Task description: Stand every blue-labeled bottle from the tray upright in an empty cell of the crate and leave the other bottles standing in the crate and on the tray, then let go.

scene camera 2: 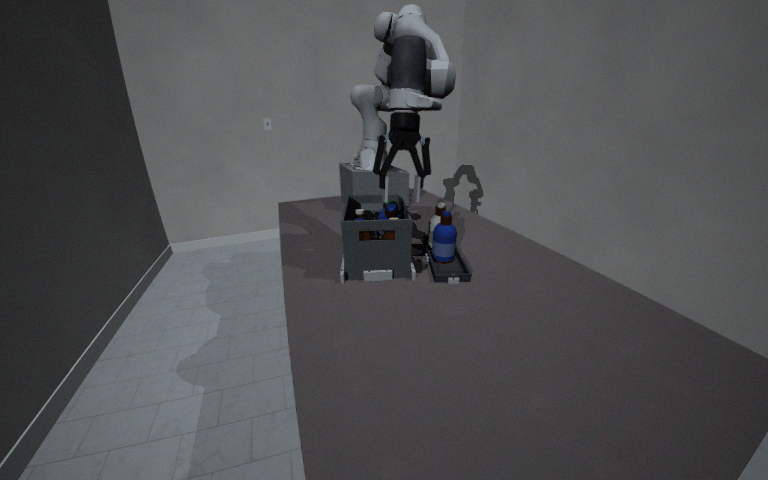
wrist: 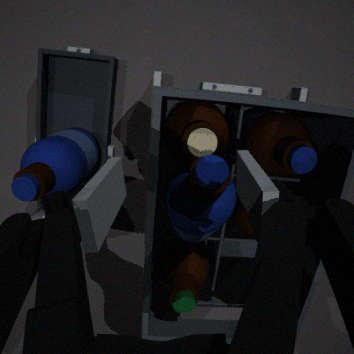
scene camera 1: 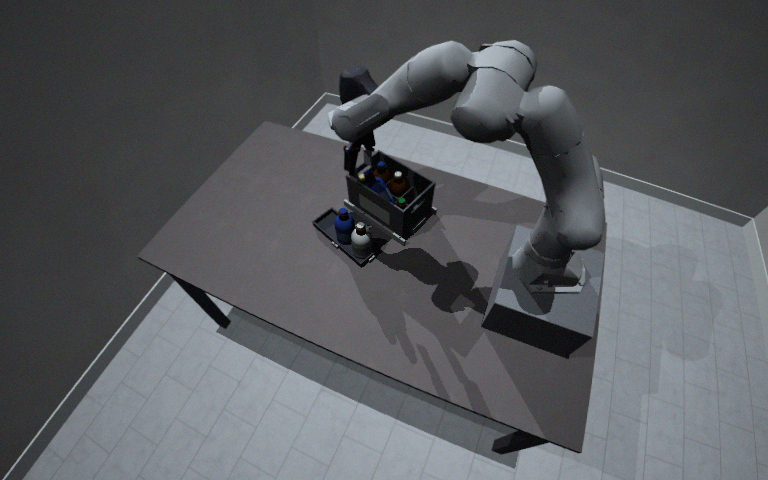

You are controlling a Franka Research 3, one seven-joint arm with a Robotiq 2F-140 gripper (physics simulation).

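Note:
My gripper (scene camera 1: 359, 159) (scene camera 2: 402, 191) (wrist: 179, 173) is open and empty above the crate (scene camera 1: 419, 217) (scene camera 2: 376, 257) (wrist: 225, 95), one finger over the gap beside the tray. In the wrist view, a blue bottle (scene camera 1: 380, 185) (wrist: 200, 205) inside the crate lies below and between the fingers, apart from them. It leans, its blue cap toward the cream-capped bottle (scene camera 1: 361, 178) (wrist: 197, 120); its base is hidden. Another blue bottle (scene camera 1: 343, 226) (scene camera 2: 444, 243) (wrist: 60, 157) with a paler label stands upright in the tray (scene camera 1: 325, 221) (scene camera 2: 468, 276) (wrist: 75, 80).
A white bottle (scene camera 1: 361, 240) (scene camera 2: 435, 229) stands in the tray. The crate also holds brown bottles with a blue cap (scene camera 1: 381, 165) (wrist: 303, 160), a white cap (scene camera 1: 398, 174) and a green cap (scene camera 1: 401, 201) (wrist: 184, 301). My finger partly hides the white-capped one in the wrist view.

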